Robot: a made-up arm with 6 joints.
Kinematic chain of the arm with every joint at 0, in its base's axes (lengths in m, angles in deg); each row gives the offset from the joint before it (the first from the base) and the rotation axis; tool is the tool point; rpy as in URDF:
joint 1: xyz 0 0 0.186 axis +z
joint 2: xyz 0 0 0 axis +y
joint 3: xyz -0.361 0 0.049 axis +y
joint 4: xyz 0.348 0 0.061 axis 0.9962 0 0.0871
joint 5: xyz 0 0 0 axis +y
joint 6: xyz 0.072 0 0.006 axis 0.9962 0 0.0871
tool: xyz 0 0 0 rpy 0 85 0
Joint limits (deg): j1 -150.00..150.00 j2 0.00..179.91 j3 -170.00..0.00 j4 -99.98..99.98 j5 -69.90..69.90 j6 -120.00..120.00
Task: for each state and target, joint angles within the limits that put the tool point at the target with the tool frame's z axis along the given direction. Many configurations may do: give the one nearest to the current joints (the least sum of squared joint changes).
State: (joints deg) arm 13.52 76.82 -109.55 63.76 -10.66 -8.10
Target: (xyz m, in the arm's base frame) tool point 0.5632 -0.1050 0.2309 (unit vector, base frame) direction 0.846 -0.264 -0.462
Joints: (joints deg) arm -9.73 120.27 -74.15 27.05 -14.95 -8.11
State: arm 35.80 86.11 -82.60 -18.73 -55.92 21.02
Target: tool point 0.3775 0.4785 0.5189 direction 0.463 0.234 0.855
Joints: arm 53.30 119.92 -107.20 14.27 -69.81 21.02
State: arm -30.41 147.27 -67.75 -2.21 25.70 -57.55
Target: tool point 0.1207 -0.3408 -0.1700 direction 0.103 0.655 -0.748
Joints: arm -73.75 164.62 -71.75 24.22 43.48 -57.55
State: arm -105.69 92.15 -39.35 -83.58 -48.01 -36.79
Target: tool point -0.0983 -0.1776 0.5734 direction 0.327 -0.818 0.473
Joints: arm -135.79 52.38 -48.51 -60.20 -69.79 -36.79
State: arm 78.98 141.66 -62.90 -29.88 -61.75 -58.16
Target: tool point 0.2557 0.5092 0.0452 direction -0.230 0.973 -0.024
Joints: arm 58.19 146.27 -78.67 -49.01 -69.76 -58.16
